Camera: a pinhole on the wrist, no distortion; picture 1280 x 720 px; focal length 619.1 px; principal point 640.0 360.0 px. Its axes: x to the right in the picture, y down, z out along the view. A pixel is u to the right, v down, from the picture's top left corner.
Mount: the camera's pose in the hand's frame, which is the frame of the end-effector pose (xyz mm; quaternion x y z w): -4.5 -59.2 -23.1 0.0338 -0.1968 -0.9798 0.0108
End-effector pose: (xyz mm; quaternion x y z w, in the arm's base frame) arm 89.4 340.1 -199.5 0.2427 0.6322 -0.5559 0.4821
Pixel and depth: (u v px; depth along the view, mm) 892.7 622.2 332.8
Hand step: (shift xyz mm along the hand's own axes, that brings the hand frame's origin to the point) -162.3 -65.8 329.2
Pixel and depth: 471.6 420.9 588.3
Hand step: 114.1 119.4 550.6
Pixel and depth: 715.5 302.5 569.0
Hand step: -114.2 206.2 475.8
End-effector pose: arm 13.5 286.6 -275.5 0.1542 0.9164 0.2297 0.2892
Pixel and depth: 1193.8 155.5 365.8
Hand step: -357.6 181.8 246.6
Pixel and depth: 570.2 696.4 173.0
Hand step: 3.5 -78.6 173.6
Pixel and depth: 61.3 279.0 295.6
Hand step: 250.0 99.8 251.1
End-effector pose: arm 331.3 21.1 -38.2 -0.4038 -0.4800 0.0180 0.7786
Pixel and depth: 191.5 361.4 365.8
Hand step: 234.1 90.0 330.3
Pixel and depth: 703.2 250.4 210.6
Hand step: -41.1 55.5 155.0
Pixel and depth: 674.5 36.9 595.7
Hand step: -82.0 455.7 402.9
